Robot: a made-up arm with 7 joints. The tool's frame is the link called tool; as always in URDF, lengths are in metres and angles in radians. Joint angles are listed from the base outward. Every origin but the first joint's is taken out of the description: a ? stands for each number. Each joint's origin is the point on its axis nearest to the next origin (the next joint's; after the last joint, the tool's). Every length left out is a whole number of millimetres.
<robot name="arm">
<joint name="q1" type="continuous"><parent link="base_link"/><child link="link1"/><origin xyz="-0.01 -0.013 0.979" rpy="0 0 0"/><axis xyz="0 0 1"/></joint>
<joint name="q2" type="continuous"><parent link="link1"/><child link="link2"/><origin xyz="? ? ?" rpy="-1.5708 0 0"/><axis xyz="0 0 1"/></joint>
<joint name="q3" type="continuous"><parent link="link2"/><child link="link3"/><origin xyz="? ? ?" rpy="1.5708 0 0"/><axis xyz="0 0 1"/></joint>
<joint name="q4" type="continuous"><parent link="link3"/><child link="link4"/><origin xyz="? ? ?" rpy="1.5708 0 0"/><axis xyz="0 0 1"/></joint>
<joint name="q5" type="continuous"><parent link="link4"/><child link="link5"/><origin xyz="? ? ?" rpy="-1.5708 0 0"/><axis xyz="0 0 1"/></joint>
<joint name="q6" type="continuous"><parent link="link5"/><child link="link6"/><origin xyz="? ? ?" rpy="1.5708 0 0"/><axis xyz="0 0 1"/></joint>
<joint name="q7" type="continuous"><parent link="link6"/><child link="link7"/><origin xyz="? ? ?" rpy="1.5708 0 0"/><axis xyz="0 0 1"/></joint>
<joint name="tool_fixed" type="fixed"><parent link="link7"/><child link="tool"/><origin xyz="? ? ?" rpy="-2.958 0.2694 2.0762"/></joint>
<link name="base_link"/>
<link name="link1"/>
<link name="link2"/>
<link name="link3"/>
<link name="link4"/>
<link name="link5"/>
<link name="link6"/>
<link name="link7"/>
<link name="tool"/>
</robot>
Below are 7 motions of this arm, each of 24 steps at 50 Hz.
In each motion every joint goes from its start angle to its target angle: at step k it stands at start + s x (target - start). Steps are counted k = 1, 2, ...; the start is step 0. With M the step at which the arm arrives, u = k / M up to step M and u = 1 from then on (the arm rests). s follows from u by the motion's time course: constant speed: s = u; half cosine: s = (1 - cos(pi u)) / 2; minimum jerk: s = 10 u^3 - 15 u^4 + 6 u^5.
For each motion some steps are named. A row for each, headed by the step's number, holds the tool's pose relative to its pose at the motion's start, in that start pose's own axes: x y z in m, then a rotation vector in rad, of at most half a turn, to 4 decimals.
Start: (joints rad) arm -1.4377 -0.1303 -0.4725 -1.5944 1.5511 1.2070 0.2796
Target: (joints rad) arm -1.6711 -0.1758 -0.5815 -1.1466 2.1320 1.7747 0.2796
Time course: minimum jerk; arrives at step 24
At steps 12, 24:
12: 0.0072 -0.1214 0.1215 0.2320 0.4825 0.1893
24: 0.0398 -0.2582 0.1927 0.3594 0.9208 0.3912

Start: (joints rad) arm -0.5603 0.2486 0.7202 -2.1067 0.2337 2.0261 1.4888
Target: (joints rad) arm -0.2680 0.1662 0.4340 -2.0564 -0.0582 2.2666 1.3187
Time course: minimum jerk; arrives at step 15
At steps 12, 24:
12: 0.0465 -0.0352 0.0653 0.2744 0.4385 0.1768
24: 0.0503 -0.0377 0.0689 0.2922 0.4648 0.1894

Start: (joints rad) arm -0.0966 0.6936 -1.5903 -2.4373 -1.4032 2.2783 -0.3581
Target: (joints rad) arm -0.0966 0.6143 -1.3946 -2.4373 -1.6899 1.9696 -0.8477
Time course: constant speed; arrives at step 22
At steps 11, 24:
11: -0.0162 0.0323 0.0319 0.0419 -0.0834 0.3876
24: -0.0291 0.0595 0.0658 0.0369 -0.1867 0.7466

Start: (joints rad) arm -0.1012 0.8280 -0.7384 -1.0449 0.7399 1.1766 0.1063
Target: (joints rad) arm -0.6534 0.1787 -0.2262 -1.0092 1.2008 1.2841 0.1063
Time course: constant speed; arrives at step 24
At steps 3, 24:
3: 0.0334 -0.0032 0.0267 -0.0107 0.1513 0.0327
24: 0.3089 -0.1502 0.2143 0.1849 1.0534 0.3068

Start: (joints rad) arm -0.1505 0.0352 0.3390 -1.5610 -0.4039 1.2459 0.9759
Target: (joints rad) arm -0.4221 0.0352 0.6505 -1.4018 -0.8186 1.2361 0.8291
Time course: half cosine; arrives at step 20
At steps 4, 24:
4: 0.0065 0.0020 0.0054 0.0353 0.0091 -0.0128
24: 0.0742 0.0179 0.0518 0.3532 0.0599 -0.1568

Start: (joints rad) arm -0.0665 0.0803 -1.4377 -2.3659 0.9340 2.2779 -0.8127
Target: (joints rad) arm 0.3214 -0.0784 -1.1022 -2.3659 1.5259 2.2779 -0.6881
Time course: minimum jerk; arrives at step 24
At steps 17, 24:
17: -0.2347 -0.1697 -0.0932 -0.3760 0.3777 0.0157
24: -0.2671 -0.2152 -0.1009 -0.4668 0.4225 0.0131

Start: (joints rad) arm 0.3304 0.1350 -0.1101 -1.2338 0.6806 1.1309 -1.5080
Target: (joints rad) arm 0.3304 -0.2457 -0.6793 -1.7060 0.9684 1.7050 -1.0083
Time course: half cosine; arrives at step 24
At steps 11, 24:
11: -0.0040 -0.1280 0.1161 0.2569 -0.2798 -0.4258
24: -0.0663 -0.3431 0.2162 0.7299 -0.4972 -1.0322

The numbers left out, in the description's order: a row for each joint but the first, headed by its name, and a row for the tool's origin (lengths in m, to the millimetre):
q2: 0.001 -0.018 0
q3: 0.025 -0.195 0
q4: 0.106 -0.02 0
q5: -0.071 0.39 0
q6: -0.018 -0.03 0
q7: 0.104 0.021 0
tool: -0.01 -0.004 0

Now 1 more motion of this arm.
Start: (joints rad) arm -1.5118 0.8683 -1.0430 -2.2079 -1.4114 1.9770 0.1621
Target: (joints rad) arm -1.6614 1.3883 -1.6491 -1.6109 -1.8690 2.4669 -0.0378
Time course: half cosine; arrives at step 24
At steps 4, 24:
4: 0.0042 -0.0018 -0.0230 0.0062 -0.0362 0.0071
24: 0.1349 -0.0819 -0.2261 0.1707 -0.6801 0.4840

